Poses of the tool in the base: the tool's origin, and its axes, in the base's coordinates. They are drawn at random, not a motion.
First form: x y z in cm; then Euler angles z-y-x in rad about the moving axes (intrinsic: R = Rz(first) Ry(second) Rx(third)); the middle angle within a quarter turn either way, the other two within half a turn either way.
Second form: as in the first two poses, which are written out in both.
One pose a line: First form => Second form
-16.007 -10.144 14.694 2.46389 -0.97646 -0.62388 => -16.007 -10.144 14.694 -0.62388 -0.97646 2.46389
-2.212 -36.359 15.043 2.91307 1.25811 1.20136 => -2.212 -36.359 15.043 1.20136 1.25811 2.91307
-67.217 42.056 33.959 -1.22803 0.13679 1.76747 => -67.217 42.056 33.959 1.76747 0.13679 -1.22803
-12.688 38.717 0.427 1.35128 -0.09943 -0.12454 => -12.688 38.717 0.427 -0.12454 -0.09943 1.35128
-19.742 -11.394 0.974 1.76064 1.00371 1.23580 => -19.742 -11.394 0.974 1.23580 1.00371 1.76064
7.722 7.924 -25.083 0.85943 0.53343 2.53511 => 7.722 7.924 -25.083 2.53511 0.53343 0.85943
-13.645 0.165 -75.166 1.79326 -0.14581 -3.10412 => -13.645 0.165 -75.166 -3.10412 -0.14581 1.79326
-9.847 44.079 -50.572 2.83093 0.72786 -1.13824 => -9.847 44.079 -50.572 -1.13824 0.72786 2.83093
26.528 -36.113 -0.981 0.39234 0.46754 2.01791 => 26.528 -36.113 -0.981 2.01791 0.46754 0.39234
